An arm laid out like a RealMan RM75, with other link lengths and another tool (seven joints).
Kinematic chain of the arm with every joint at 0, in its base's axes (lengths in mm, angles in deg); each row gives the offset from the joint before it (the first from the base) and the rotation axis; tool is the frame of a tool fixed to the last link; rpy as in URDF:
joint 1: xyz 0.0 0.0 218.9 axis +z
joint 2: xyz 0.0 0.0 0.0 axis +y
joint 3: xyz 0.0 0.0 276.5 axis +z
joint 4: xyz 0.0 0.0 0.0 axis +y
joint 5: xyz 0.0 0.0 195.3 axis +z
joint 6: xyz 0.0 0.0 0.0 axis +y
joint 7: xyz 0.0 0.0 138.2 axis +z
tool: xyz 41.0 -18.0 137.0 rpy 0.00 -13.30 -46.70
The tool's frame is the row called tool.
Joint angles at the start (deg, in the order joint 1, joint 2, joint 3, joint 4, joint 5, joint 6, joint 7):
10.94, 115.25, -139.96, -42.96, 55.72, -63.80, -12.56
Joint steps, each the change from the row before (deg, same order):
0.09, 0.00, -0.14, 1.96, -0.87, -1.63, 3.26
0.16, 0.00, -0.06, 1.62, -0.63, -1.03, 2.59
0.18, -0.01, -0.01, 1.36, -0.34, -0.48, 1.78
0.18, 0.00, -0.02, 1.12, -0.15, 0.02, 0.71
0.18, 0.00, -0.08, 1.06, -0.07, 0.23, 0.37
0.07, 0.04, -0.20, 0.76, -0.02, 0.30, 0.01
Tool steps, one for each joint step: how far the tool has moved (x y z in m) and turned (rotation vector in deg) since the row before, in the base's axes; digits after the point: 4 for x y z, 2 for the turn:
0.0030, -0.0020, 0.0016, -0.07, 1.47, 0.47
0.0030, -0.0012, 0.0005, -0.26, 1.10, 0.24
0.0041, -0.0006, -0.0001, -0.34, 0.55, -0.11
0.0049, -0.0003, -0.0009, -0.39, -0.29, -0.38
0.0054, -0.0004, -0.0015, -0.48, -0.59, -0.50
0.0044, -0.0010, -0.0024, -0.51, -0.67, -0.45

